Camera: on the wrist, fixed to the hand. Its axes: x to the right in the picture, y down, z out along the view.
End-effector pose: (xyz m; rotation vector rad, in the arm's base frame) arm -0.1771 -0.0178 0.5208 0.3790 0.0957 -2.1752
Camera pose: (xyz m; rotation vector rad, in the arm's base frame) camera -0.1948 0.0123 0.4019 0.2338 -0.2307 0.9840
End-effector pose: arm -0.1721 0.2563 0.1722 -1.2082 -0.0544 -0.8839
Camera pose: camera -0.2283 0.1459 0.1691 0.0335 1.5558 1.7412
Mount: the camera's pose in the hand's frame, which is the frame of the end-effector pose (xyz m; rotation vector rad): 0.0225 -0.0403 -0.1150 0.0129 -0.2720 -3.1084
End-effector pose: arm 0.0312 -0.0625 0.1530 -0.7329 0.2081 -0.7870
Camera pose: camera -0.0254 -0.1576 0.0972 0.3396 1.0912 2.1320
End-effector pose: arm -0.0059 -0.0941 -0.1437 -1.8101 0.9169 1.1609
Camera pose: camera 0.0789 -0.1822 -0.1238 -0.7898 -1.7901 -0.7862
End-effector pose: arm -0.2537 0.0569 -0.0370 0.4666 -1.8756 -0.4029
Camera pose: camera -0.1475 0.0048 0.0000 -2.1396 -0.3824 1.5505
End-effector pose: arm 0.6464 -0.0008 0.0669 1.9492 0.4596 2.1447
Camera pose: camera 0.5276 0.0344 0.0641 -0.1853 1.4363 -0.3373
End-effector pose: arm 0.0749 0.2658 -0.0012 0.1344 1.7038 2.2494
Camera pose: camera 0.0313 0.1763 -0.0750 -1.1082 0.0903 -0.3285
